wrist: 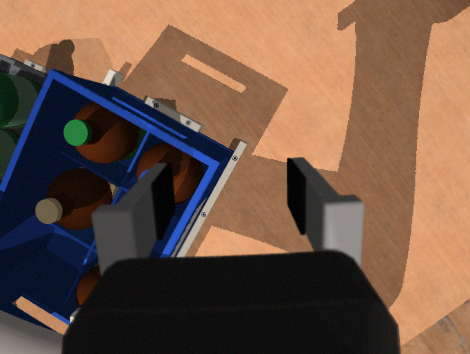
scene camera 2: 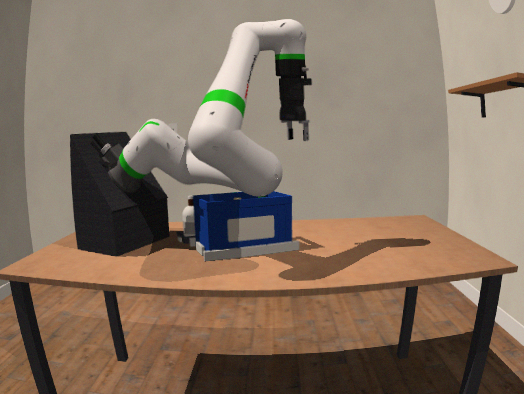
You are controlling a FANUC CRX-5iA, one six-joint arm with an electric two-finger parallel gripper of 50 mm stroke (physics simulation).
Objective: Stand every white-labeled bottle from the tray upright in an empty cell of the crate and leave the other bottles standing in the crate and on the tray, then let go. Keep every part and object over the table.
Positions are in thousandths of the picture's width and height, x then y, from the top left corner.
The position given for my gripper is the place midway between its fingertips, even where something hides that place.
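My gripper: wrist view (490, 521), scene camera 2 (570, 357). Blue-capped bottle: wrist view (401, 484).
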